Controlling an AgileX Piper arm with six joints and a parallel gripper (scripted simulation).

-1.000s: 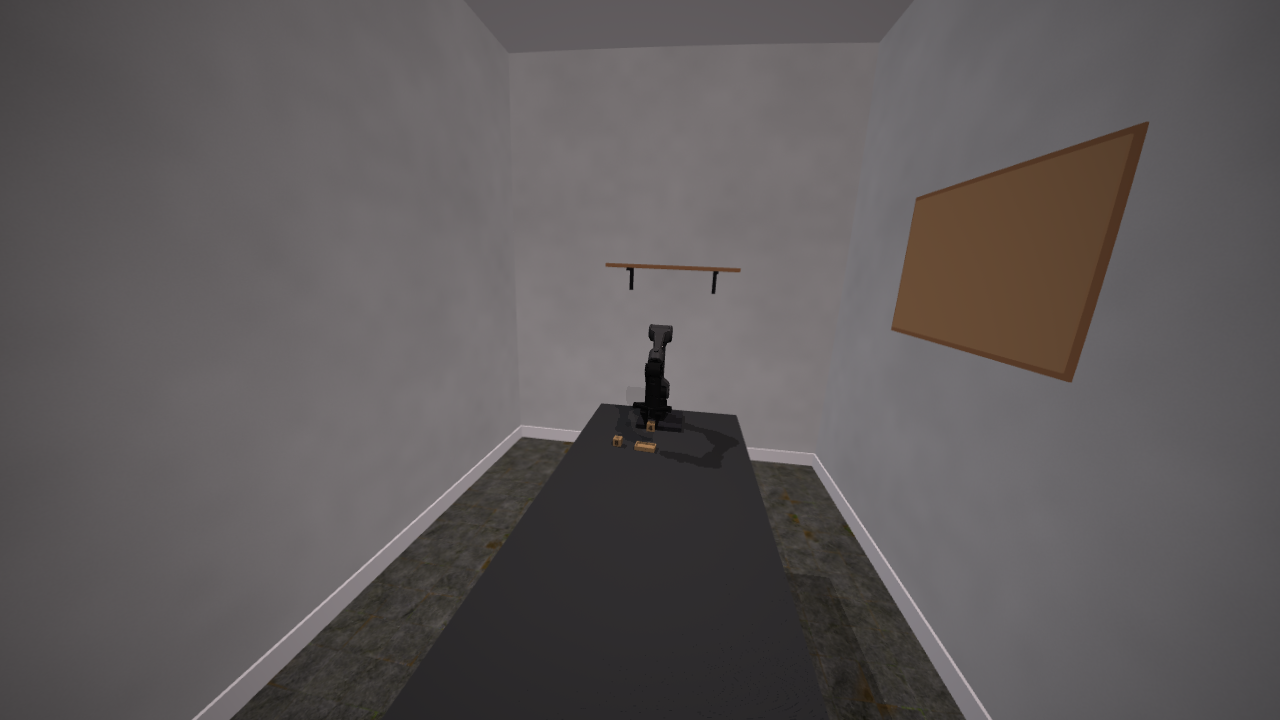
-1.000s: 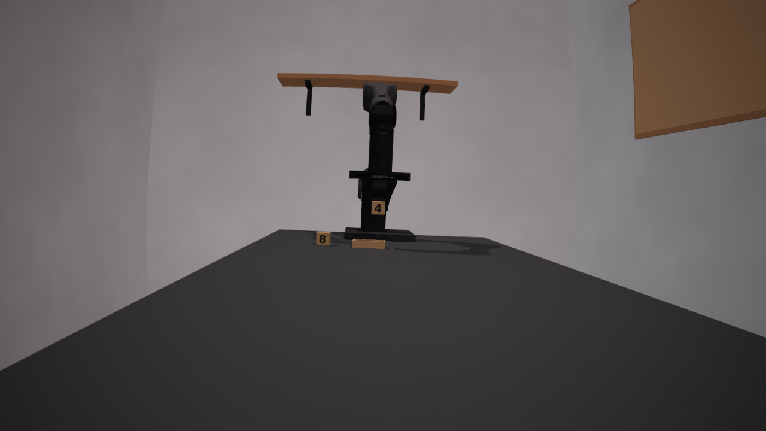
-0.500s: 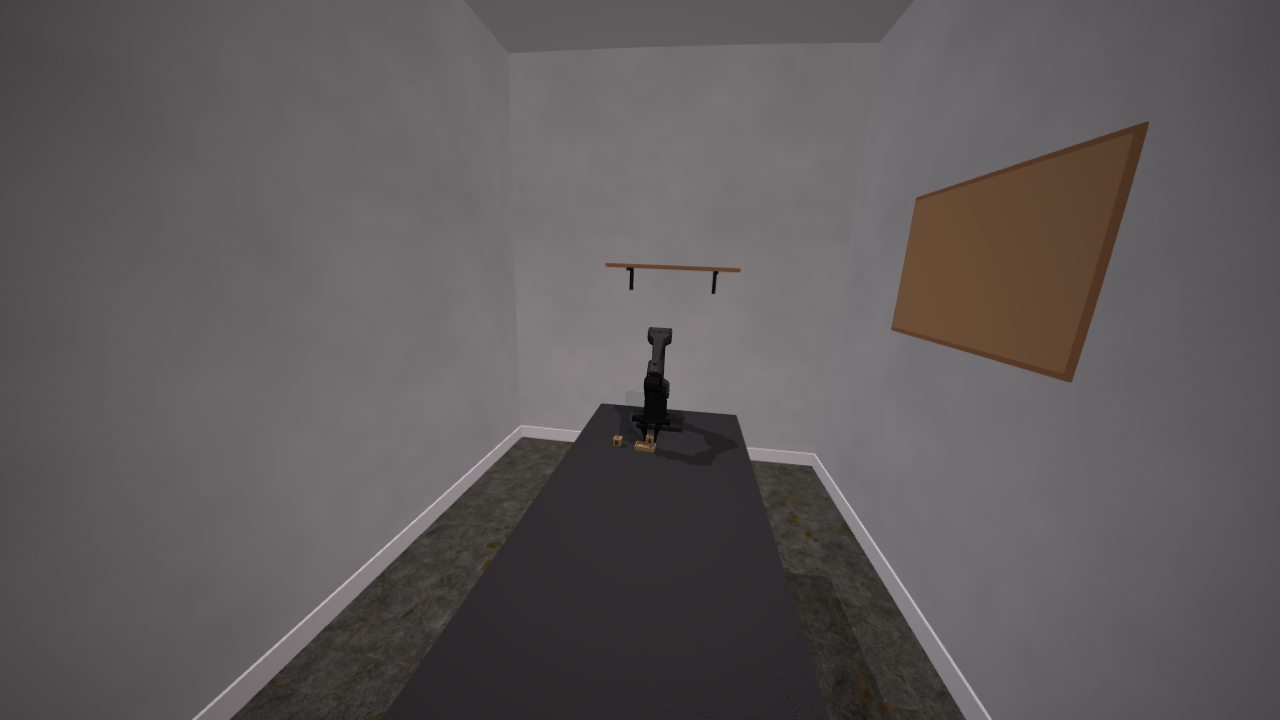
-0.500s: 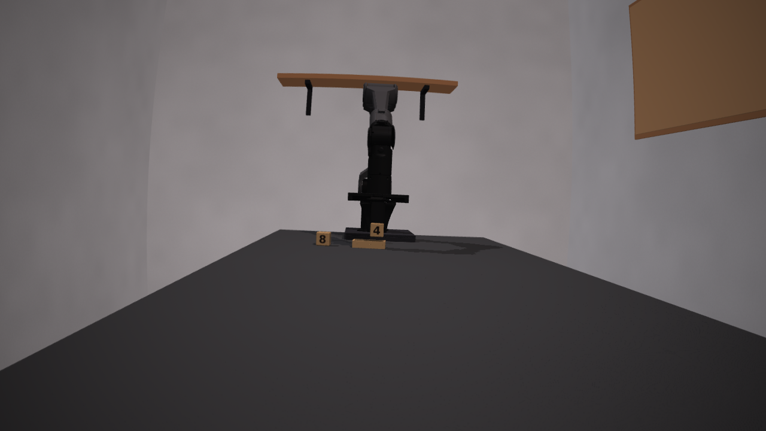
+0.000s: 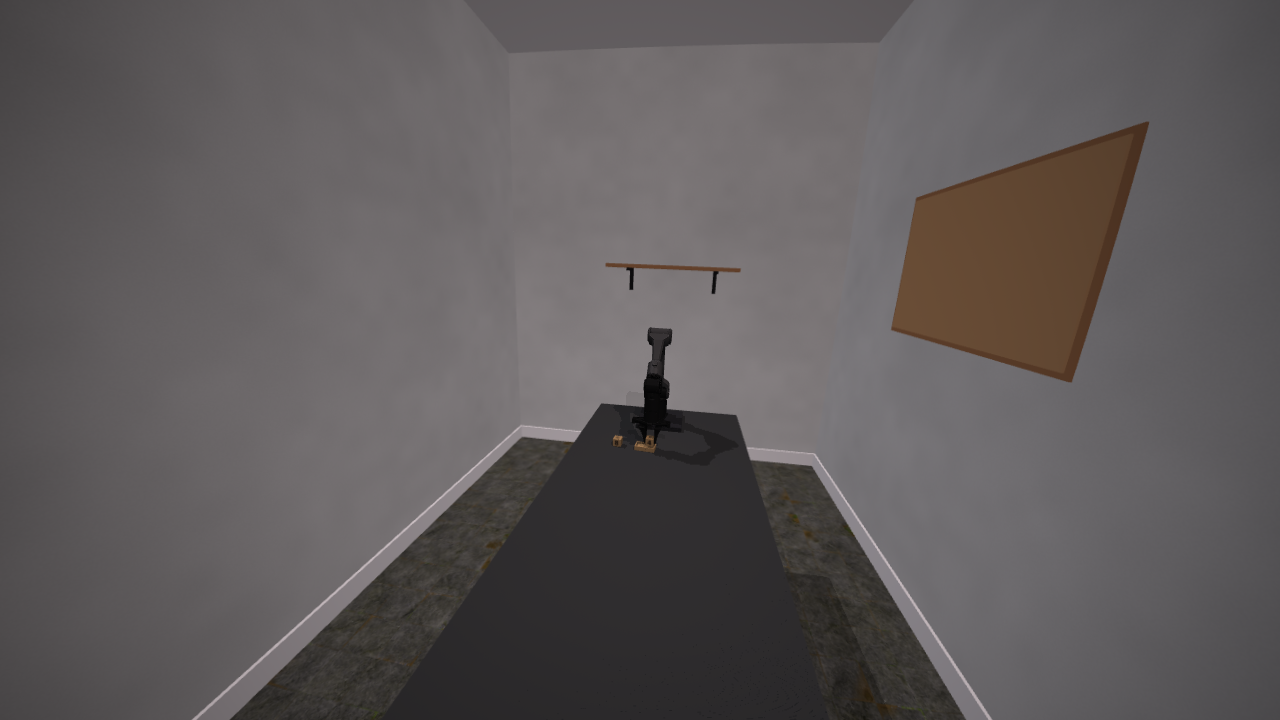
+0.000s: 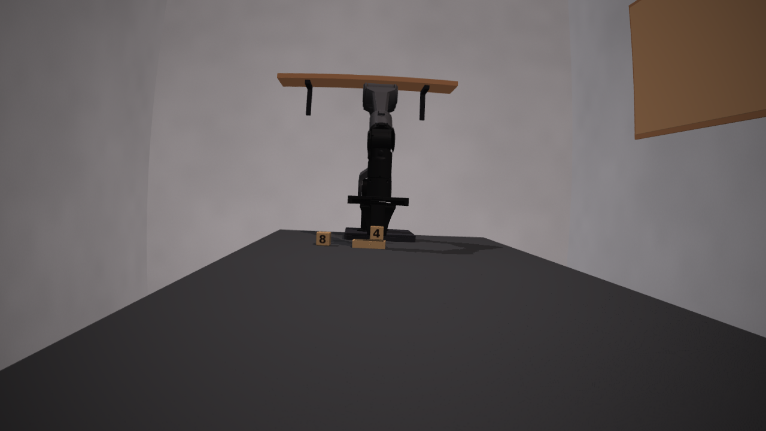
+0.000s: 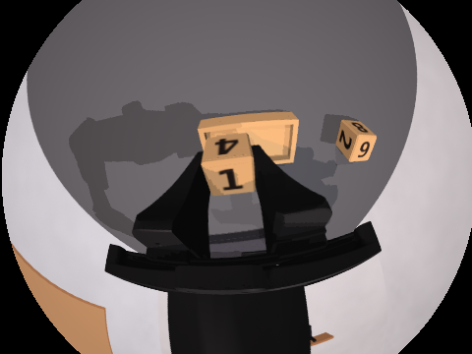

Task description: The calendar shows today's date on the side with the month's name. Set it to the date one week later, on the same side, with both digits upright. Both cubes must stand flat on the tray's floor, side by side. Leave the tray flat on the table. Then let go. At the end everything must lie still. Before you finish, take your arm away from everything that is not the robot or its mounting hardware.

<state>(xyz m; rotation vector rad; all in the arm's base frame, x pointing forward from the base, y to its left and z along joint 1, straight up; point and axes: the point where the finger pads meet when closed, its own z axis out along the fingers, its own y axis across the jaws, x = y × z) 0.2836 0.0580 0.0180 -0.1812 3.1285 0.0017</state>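
My hand is right at the wooden cube. Round my hand: wooden tray: 30 mm below, 20 mm to the right.
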